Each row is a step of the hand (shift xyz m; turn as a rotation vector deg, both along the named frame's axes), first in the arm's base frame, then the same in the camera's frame.
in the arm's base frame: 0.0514 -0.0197 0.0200 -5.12 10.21 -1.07
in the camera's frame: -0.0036 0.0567 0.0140 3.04 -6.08 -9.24
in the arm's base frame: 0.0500 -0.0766 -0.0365 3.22 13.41 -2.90
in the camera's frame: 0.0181 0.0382 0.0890 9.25 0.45 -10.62
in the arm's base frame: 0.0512 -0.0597 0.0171 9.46 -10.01 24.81
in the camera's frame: -0.0180 0.0593 0.0514 -20.51 19.61 -0.49
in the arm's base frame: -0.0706 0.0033 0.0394 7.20 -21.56 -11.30
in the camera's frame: -0.0593 -0.0486 -0.0257 3.14 4.08 24.86
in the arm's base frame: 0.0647 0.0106 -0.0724 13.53 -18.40 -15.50
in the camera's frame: 0.0896 0.0286 0.0265 10.44 7.83 24.32
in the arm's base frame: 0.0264 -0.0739 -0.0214 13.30 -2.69 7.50
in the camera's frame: -0.0026 0.0226 0.0781 -1.82 15.39 0.48
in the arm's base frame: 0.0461 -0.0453 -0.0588 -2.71 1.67 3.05
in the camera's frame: 0.0477 0.0226 0.0696 -2.89 -1.39 -3.03
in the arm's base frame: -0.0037 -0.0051 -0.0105 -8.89 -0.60 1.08
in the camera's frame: 0.0049 -0.0071 0.0087 -4.74 -7.59 -0.70
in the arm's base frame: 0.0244 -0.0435 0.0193 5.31 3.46 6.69
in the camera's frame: -0.0239 0.0342 0.0334 -1.85 7.20 -5.45
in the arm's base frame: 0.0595 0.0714 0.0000 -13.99 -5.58 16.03
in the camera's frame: 0.0539 0.0472 -0.0592 -21.04 -5.70 -2.91
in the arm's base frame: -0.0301 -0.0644 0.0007 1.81 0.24 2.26
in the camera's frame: -0.0396 -0.0208 0.0552 -1.00 2.54 -1.00
